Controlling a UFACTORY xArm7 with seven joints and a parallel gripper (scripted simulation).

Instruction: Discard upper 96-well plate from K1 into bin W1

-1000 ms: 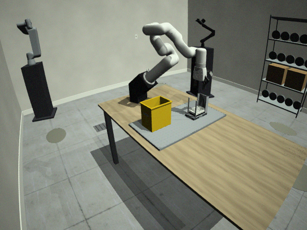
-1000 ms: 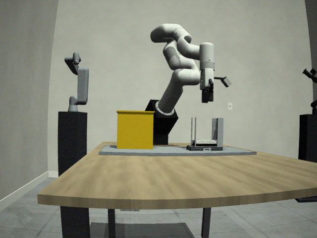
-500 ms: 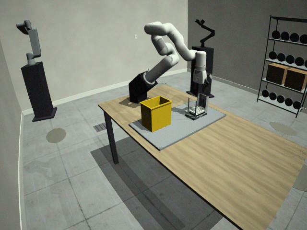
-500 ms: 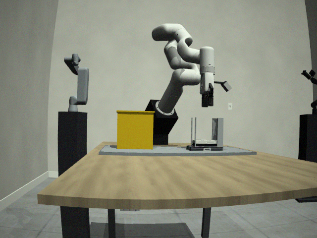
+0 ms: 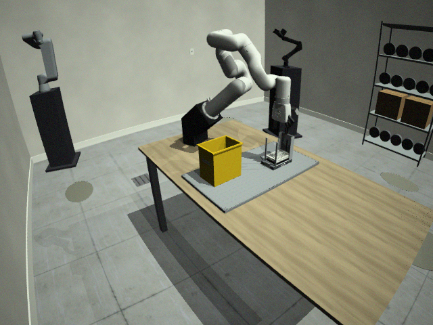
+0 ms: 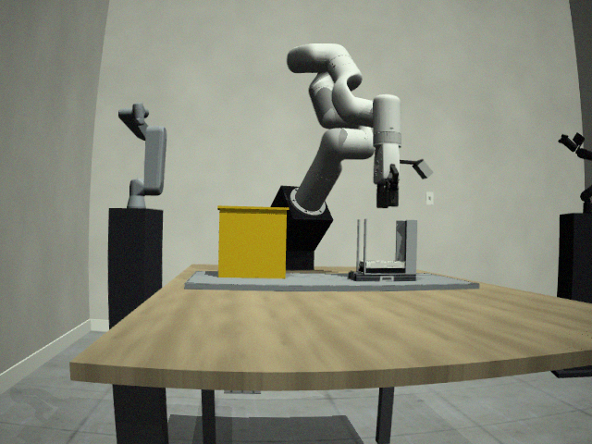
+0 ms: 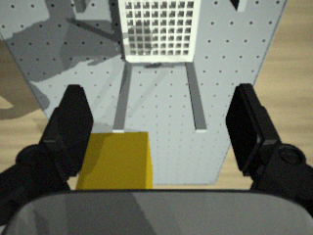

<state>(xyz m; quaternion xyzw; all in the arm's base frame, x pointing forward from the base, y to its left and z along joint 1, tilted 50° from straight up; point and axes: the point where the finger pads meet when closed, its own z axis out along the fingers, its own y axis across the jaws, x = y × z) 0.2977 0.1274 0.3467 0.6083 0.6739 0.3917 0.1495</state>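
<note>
Right now my hand is 16 cm above the white 96-well plate. Round my hand: yellow plastics bin W1 (35 cm to the right, 11 cm below, 2 cm ahead); dark plate (17 cm below).
</note>
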